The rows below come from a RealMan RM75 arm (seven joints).
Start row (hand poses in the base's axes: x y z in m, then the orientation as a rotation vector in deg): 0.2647 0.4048 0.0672 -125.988 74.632 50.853
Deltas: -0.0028 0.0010 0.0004 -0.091 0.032 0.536; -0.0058 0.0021 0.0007 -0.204 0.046 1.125; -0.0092 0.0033 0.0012 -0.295 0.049 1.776; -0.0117 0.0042 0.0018 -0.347 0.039 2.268; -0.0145 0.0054 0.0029 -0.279 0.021 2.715; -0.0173 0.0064 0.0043 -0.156 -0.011 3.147; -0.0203 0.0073 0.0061 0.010 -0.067 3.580; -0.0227 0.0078 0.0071 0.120 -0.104 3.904; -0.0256 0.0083 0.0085 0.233 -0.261 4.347; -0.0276 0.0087 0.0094 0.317 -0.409 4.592
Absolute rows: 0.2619 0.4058 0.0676 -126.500 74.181 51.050; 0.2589 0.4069 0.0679 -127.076 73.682 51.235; 0.2555 0.4081 0.0684 -127.686 73.096 51.438; 0.2530 0.4090 0.0690 -128.135 72.634 51.584; 0.2502 0.4102 0.0701 -128.454 72.126 51.759; 0.2474 0.4112 0.0715 -128.719 71.587 51.937; 0.2444 0.4121 0.0733 -128.953 71.004 52.104; 0.2420 0.4126 0.0743 -129.137 70.579 52.228; 0.2391 0.4131 0.0757 -129.434 69.976 52.250; 0.2371 0.4135 0.0766 -129.590 69.598 52.198
